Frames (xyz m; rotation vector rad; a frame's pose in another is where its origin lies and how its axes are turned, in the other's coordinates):
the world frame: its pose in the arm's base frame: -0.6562 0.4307 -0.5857 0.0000 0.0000 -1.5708
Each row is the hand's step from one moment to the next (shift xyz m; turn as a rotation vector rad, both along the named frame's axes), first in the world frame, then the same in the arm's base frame.
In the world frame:
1: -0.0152 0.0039 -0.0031 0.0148 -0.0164 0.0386
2: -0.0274 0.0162 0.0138 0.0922 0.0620 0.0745
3: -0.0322 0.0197 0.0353 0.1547 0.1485 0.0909
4: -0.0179 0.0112 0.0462 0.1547 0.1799 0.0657
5: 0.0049 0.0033 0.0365 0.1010 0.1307 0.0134
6: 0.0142 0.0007 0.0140 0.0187 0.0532 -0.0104
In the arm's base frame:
1: 0.0039 0.0152 -0.0031 -0.0164 -0.0148 0.0386
2: 0.0162 0.0274 0.0138 0.0620 -0.0922 0.0745
3: 0.0197 0.0322 0.0353 0.1485 -0.1547 0.0909
4: 0.0112 0.0179 0.0462 0.1799 -0.1547 0.0657
5: 0.0033 -0.0049 0.0365 0.1307 -0.1010 0.0134
6: 0.0007 -0.0142 0.0140 0.0532 -0.0187 -0.0104

